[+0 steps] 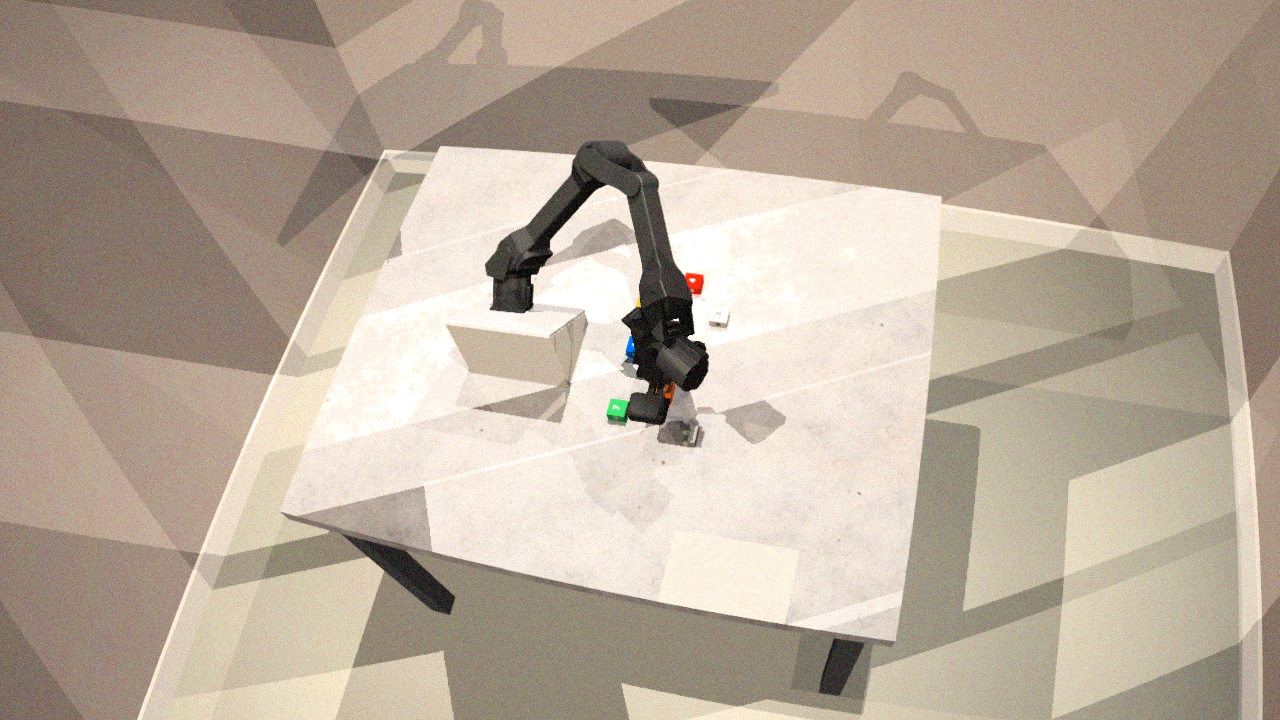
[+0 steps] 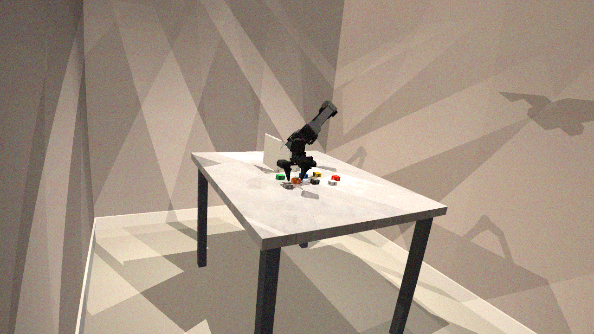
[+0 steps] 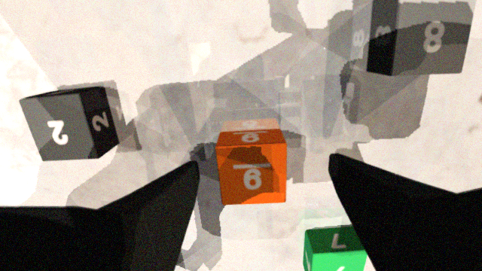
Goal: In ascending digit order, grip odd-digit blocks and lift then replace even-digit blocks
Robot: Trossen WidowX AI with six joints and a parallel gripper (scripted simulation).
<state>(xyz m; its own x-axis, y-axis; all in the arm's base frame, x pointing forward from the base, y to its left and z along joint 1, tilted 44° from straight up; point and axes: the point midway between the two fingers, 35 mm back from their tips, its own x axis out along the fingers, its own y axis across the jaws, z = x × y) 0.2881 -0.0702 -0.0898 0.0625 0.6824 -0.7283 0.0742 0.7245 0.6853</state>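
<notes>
The dark grey 2 block lies 40 mm ahead of my gripper tip and 90 mm to the left of it. Round my gripper tip: grey 8 block: 50 mm ahead, 70 mm to the right; orange block: 10 mm to the left; green 7 block: 70 mm behind, 40 mm to the right.
</notes>
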